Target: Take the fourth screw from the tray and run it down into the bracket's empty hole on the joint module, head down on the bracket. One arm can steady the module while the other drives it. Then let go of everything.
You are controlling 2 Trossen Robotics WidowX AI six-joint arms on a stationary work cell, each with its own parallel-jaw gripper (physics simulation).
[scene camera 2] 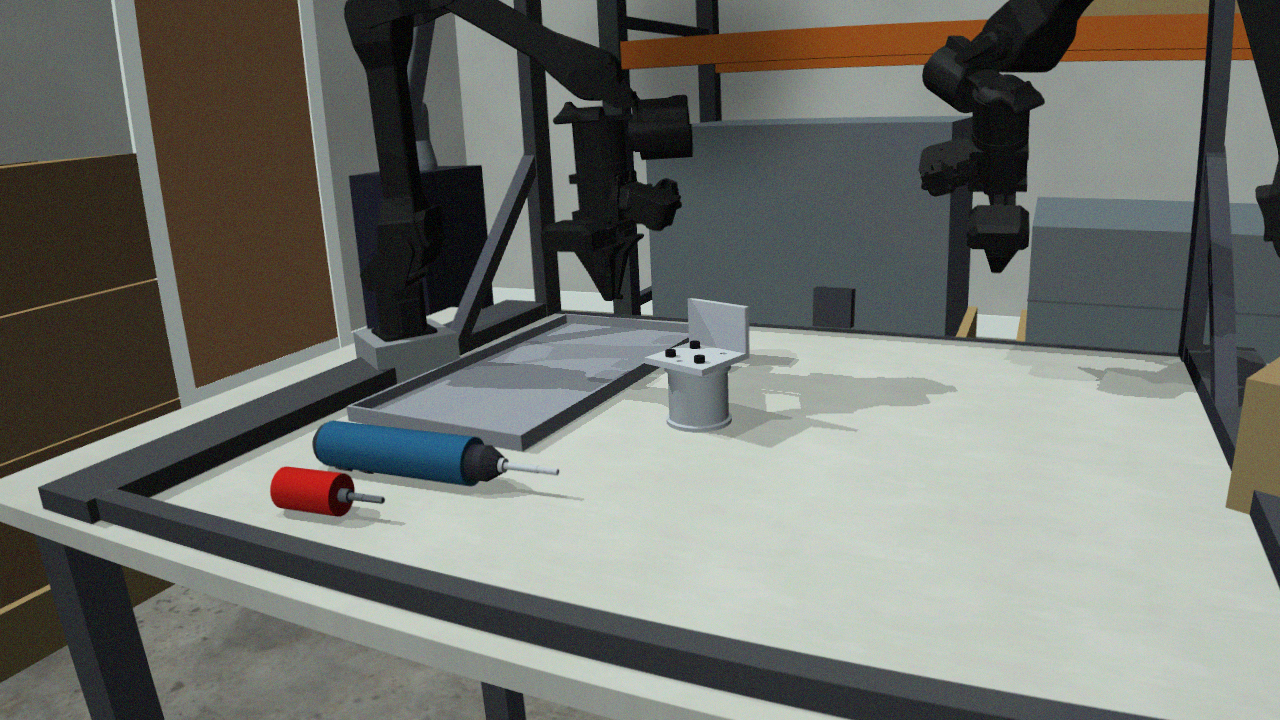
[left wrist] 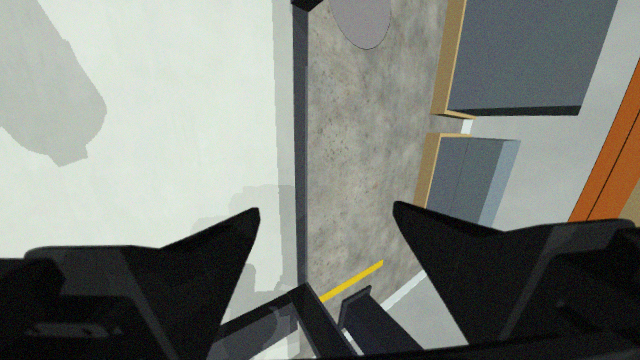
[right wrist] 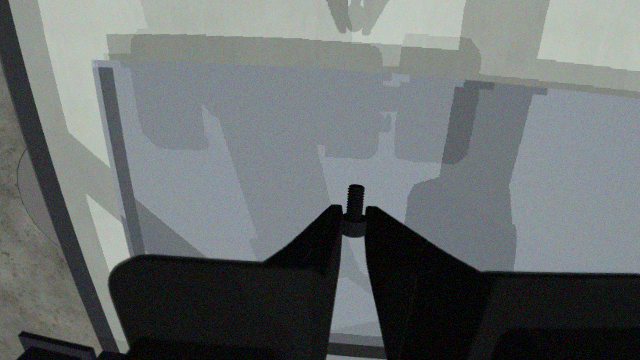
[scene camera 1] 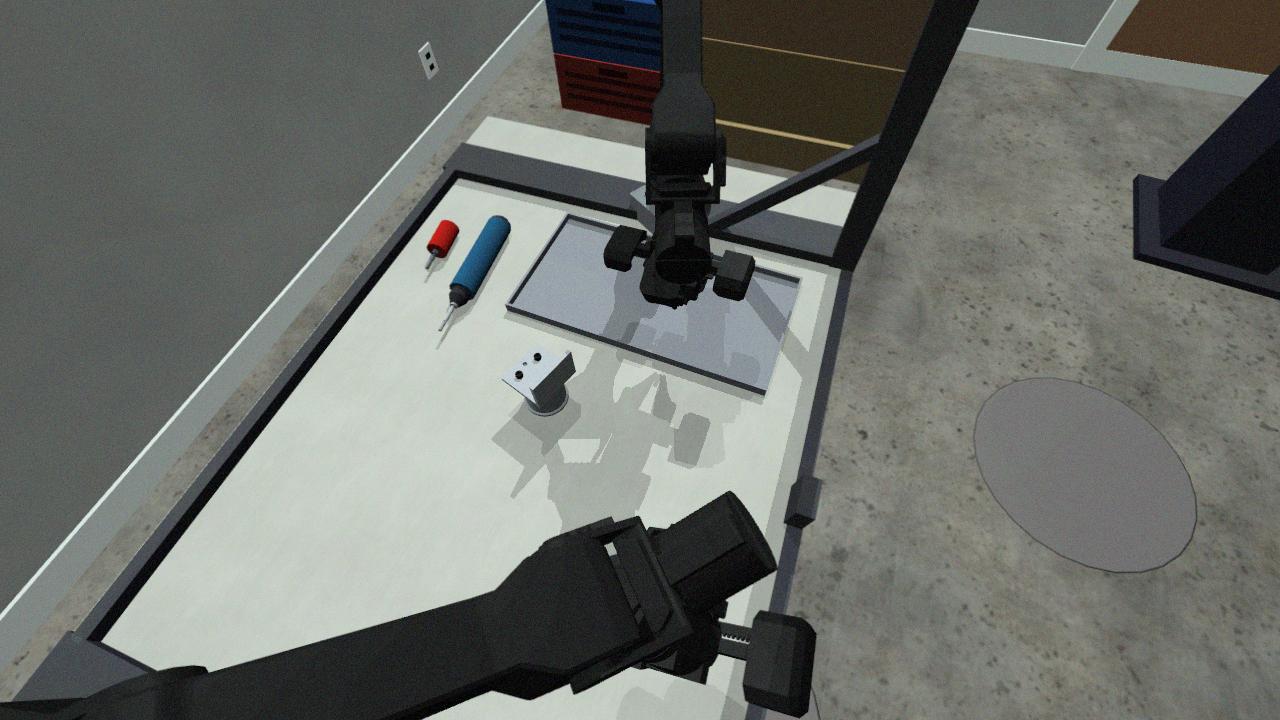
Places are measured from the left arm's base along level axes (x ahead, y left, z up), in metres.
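Where they show: left gripper, between the fingertips: (left wrist: pixel 326 210) (scene camera 1: pixel 735 663); right gripper, between the fingertips: (scene camera 2: pixel 611 299) (right wrist: pixel 352 216); right arm's base, origin of its link: (scene camera 2: pixel 404 332).
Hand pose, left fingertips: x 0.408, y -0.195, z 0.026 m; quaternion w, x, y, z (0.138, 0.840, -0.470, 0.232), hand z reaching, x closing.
After its pixels a point has its place.
My right gripper (scene camera 2: pixel 611 293) @[z -0.021, x 0.684, y 0.158 m] (right wrist: pixel 352 216) @[z -0.021, x 0.684, y 0.158 m] is shut on a black screw (right wrist: pixel 355 199) @[z -0.015, x 0.674, y 0.153 m], thread pointing away from the fingers, above the grey tray (scene camera 1: pixel 572 329) @[z -0.093, x 0.572, y 0.269 m] (scene camera 2: pixel 438 430) (right wrist: pixel 118 155) @[z -0.089, x 0.753, y 0.025 m]. In scene camera 1 the arm hides its fingertips. The joint module (scene camera 1: pixel 548 399) (scene camera 2: pixel 698 398) stands upright beside the tray, with the bracket (scene camera 1: pixel 534 376) @[z -0.035, x 0.467, y 0.208 m] (scene camera 2: pixel 687 365) @[z -0.034, x 0.452, y 0.237 m] on top. In scene camera 2 three black screw heads sit in the bracket, and a small hole (scene camera 2: pixel 723 352) @[z -0.035, x 0.462, y 0.185 m] shows near its upright plate. My left gripper (scene camera 2: pixel 997 266) @[z 0.026, x 0.408, y -0.195 m] (left wrist: pixel 326 210) @[z 0.026, x 0.408, y -0.195 m] is open and empty, high over the table edge, away from the module.
A blue driver (scene camera 1: pixel 481 255) @[z -0.062, x 0.545, y 0.466 m] (scene camera 2: pixel 398 452) @[z -0.072, x 0.527, y 0.488 m] and a shorter red tool (scene camera 1: pixel 443 237) @[z -0.069, x 0.523, y 0.552 m] (scene camera 2: pixel 308 490) @[z -0.076, x 0.509, y 0.571 m] lie beside the tray. A dark frame (scene camera 2: pixel 626 617) @[z -0.081, x 0.216, y 0.479 m] borders the table, with upright posts at its far corners in scene camera 2.
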